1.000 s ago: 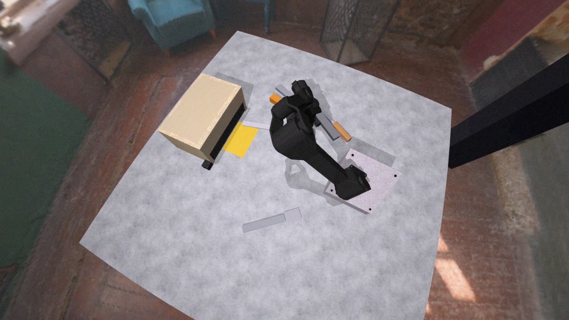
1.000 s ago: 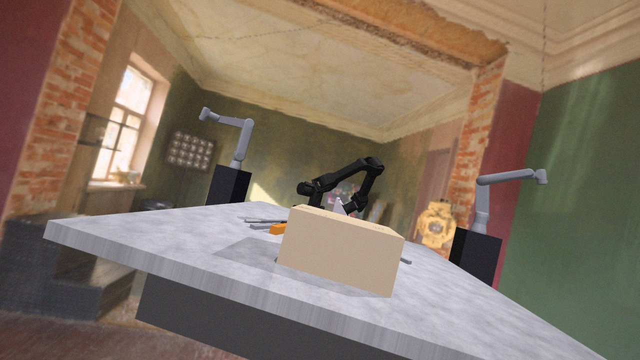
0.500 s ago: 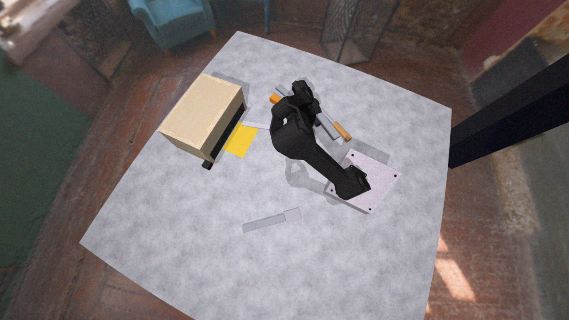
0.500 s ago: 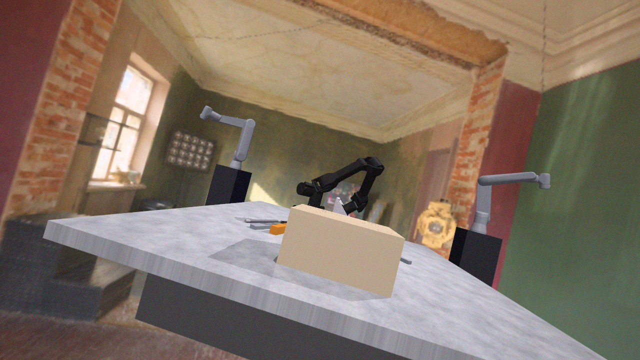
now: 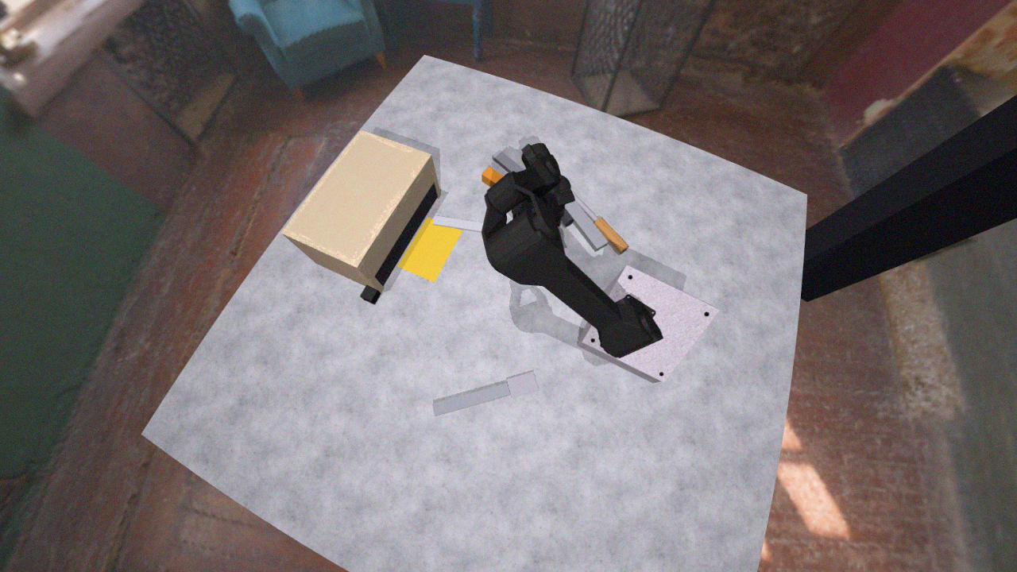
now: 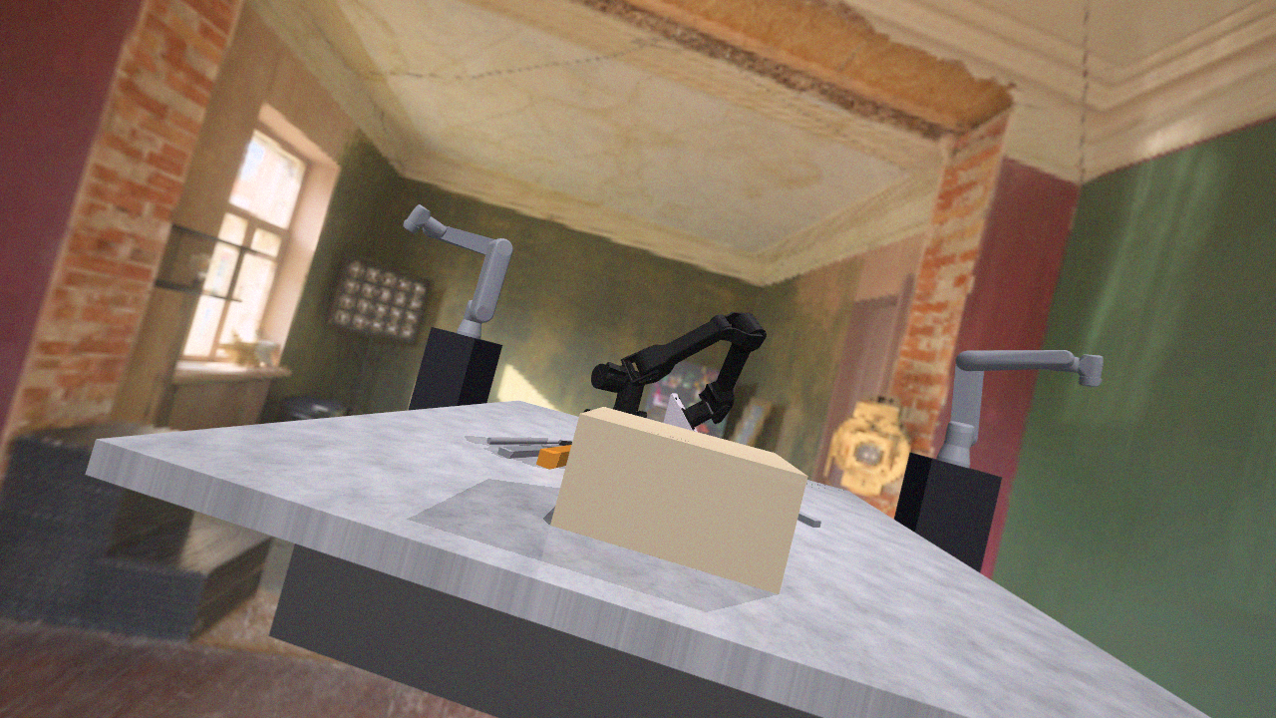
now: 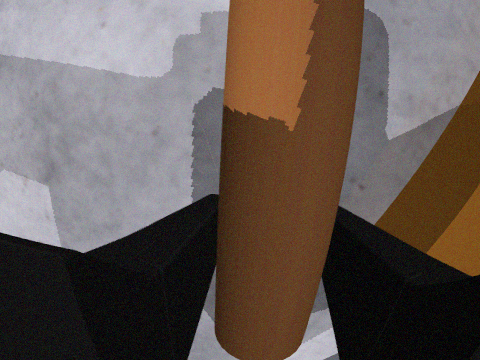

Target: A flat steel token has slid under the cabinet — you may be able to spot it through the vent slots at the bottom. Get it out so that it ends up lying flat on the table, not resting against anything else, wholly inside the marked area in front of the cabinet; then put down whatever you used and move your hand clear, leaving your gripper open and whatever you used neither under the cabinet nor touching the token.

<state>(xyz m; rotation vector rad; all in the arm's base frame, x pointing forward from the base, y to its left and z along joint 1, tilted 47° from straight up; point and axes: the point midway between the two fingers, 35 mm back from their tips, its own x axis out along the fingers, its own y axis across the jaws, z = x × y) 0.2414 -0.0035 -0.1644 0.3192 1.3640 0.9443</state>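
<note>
My gripper tip is now 11 cm short of the orange bar, 7 cm to the left of it and 1 cm below it. The rest, counted from my gripper tip: flat grey token: 37 cm ahead, 19 cm to the left; then grey bar: 9 cm to the right, 7 cm behind; then black-handled tool: 11 cm to the right, 4 cm ahead.
</note>
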